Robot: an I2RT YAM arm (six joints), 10 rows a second.
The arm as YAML. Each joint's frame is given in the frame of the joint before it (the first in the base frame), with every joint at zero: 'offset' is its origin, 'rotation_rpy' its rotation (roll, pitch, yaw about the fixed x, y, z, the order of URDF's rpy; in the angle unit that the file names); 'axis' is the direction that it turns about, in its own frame. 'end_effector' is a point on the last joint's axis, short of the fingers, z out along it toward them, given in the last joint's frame.
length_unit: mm
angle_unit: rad
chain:
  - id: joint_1
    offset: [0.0, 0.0, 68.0]
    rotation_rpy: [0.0, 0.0, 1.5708]
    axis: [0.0, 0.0, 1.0]
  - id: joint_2
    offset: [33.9, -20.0, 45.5]
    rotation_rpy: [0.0, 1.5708, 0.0]
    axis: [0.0, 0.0, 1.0]
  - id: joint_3
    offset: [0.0, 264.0, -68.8]
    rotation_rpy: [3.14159, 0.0, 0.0]
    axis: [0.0, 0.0, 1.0]
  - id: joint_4
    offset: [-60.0, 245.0, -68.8]
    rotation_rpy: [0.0, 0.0, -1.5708]
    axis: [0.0, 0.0, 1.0]
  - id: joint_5
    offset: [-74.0, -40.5, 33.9]
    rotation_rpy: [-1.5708, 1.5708, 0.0]
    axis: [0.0, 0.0, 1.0]
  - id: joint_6
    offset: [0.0, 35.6, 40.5]
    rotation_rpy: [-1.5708, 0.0, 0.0]
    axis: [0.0, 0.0, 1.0]
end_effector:
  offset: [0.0, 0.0, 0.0]
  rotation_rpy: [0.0, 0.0, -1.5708]
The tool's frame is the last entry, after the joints.
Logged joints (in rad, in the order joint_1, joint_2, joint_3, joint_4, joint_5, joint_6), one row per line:
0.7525, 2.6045, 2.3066, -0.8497, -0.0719, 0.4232
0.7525, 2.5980, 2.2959, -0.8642, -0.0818, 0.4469
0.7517, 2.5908, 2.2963, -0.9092, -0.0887, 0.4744
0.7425, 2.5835, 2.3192, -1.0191, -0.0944, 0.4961
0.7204, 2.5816, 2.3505, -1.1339, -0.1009, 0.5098
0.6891, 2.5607, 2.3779, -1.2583, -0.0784, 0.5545
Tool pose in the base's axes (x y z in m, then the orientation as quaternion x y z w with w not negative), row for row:
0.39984, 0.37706, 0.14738, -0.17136, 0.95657, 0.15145, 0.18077
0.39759, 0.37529, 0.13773, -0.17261, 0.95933, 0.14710, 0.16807
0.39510, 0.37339, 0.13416, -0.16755, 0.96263, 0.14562, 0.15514
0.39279, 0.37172, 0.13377, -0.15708, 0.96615, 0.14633, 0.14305
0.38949, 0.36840, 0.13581, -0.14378, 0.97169, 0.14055, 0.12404
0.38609, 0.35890, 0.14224, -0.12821, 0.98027, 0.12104, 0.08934
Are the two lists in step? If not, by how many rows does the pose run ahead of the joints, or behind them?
The pose runs 2 rows behind the joints: the pose in row i belongs to the joints in row i - 2.
